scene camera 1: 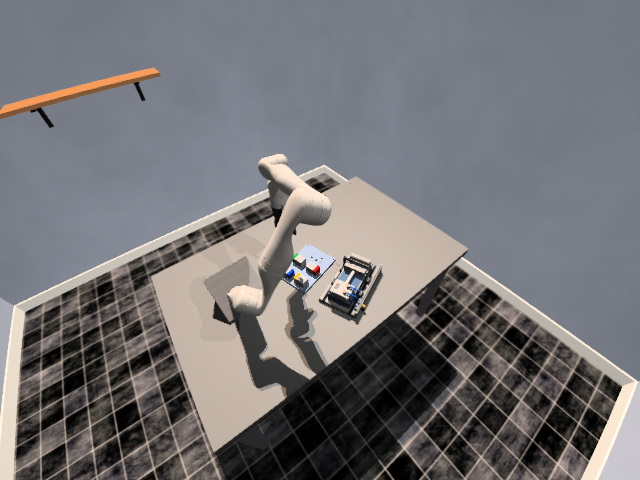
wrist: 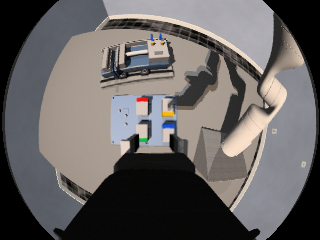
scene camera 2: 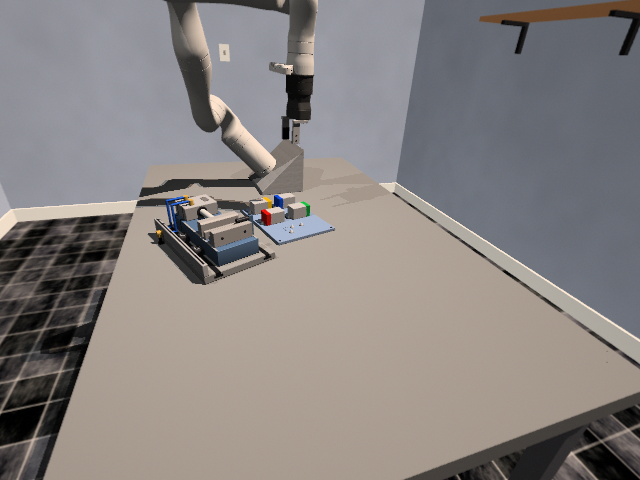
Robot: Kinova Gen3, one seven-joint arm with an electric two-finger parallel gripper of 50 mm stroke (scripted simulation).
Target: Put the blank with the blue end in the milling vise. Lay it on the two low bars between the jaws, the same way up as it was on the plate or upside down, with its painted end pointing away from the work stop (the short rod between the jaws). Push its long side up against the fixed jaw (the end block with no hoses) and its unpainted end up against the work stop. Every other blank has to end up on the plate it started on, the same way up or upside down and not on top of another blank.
In view: my gripper (scene camera 2: 290,141) and a light blue plate (scene camera 2: 312,225).
My gripper also shows in the wrist view (wrist: 154,140). The light blue plate is seen too in scene camera 1 (scene camera 1: 308,251) and in the wrist view (wrist: 126,103).
